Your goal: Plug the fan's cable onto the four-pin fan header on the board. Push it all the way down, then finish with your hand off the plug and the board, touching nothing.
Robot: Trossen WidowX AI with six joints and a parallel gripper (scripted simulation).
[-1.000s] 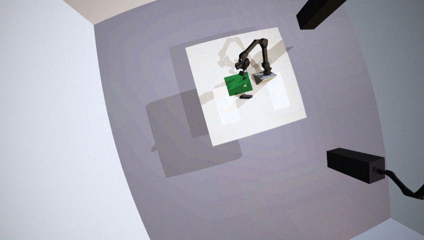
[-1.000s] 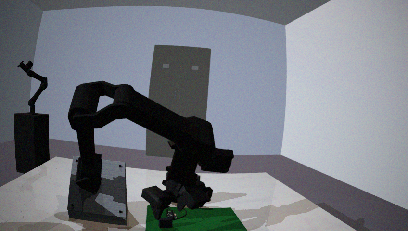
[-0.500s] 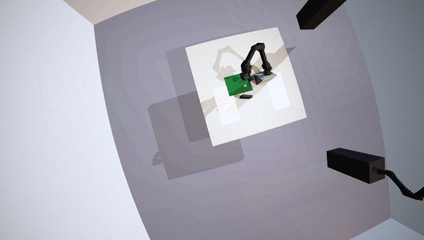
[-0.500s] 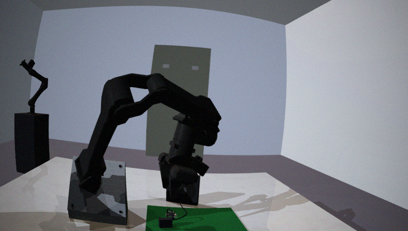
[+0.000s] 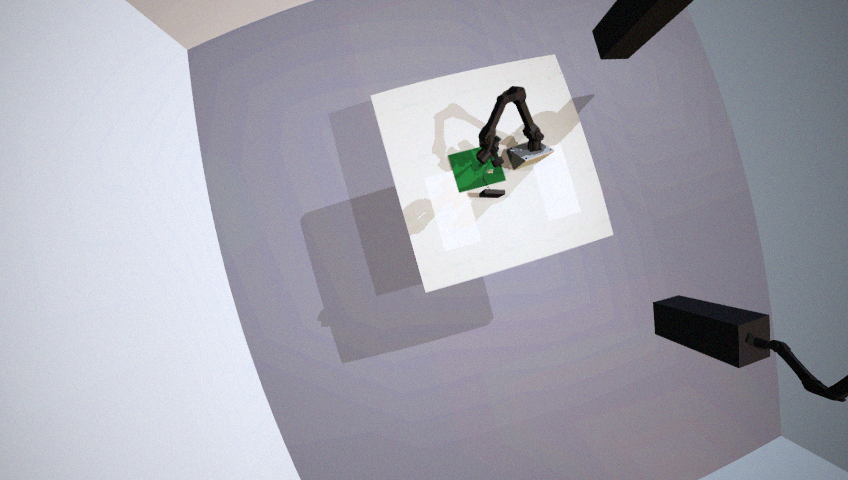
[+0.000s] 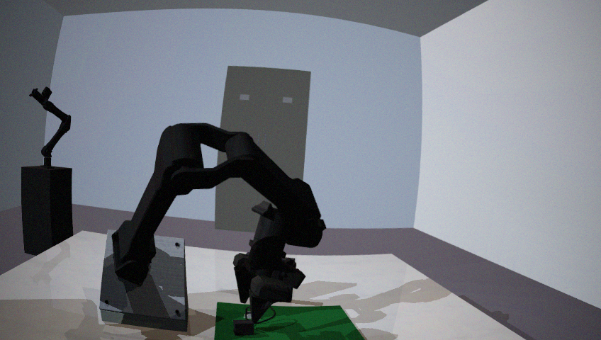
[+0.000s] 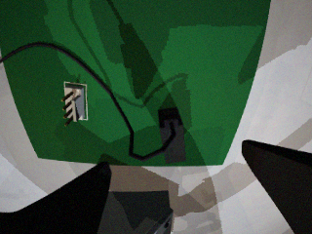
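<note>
My gripper tip is 10 mm past the dark fan plug and 40 mm above it. The rest, counted from my gripper tip: pale four-pin header 90 mm to the left, 60 mm below; black fan 30 mm ahead, 220 mm to the left; green board 80 mm ahead, 50 mm to the left, 70 mm below.
</note>
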